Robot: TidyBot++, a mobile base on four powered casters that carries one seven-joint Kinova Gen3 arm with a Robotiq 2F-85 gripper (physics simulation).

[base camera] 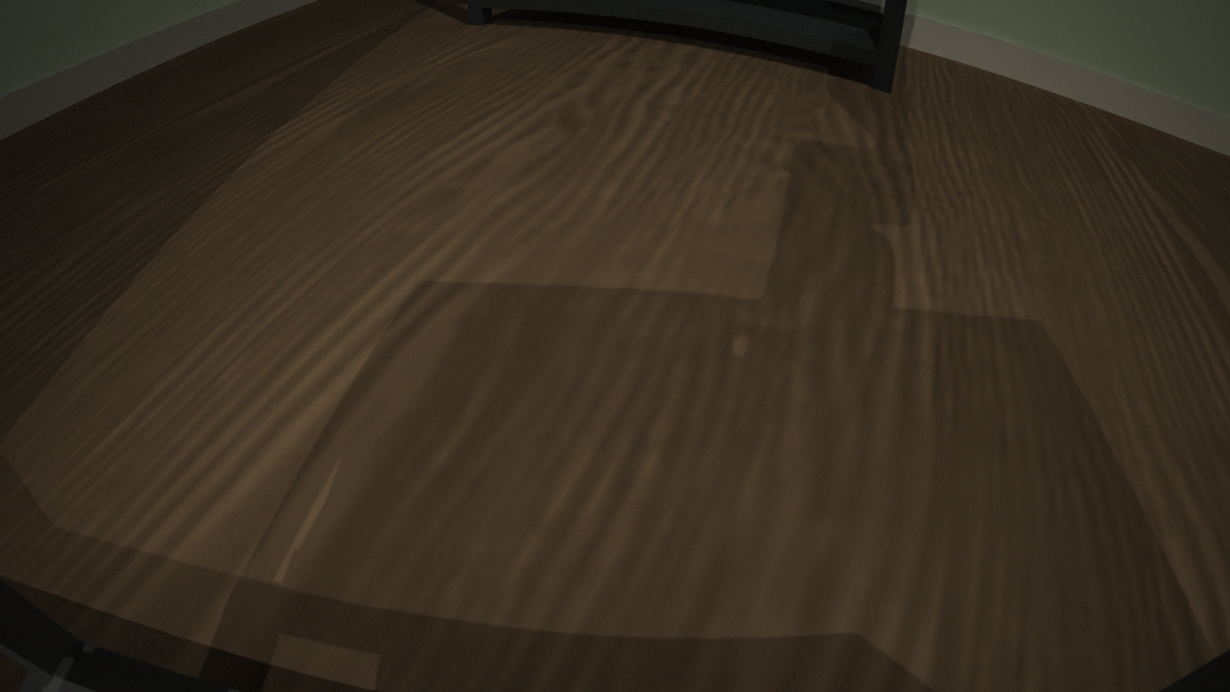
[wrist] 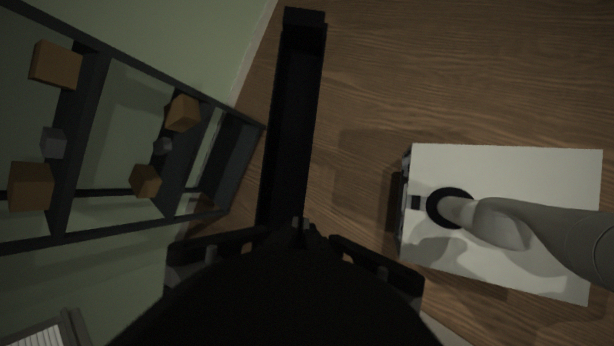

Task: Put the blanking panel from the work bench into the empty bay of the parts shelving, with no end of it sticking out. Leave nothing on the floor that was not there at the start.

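The blanking panel is a long, dark, channel-like piece. In the wrist view it runs from the fingertips up to the top edge area. My gripper is shut on its near end, and the rest sticks out past the fingers. The dark parts shelving stands at the left of the wrist view and at the top of the base view. Two of its boards carry orange boxes and small grey pieces. A lower board near the panel shows no parts. The panel is outside the shelving; the gap between them is hard to judge.
My white base with the arm stands on the wooden floor at the right of the wrist view. Green walls meet behind the shelving. A grey-framed thing with pale slats shows at the bottom left.
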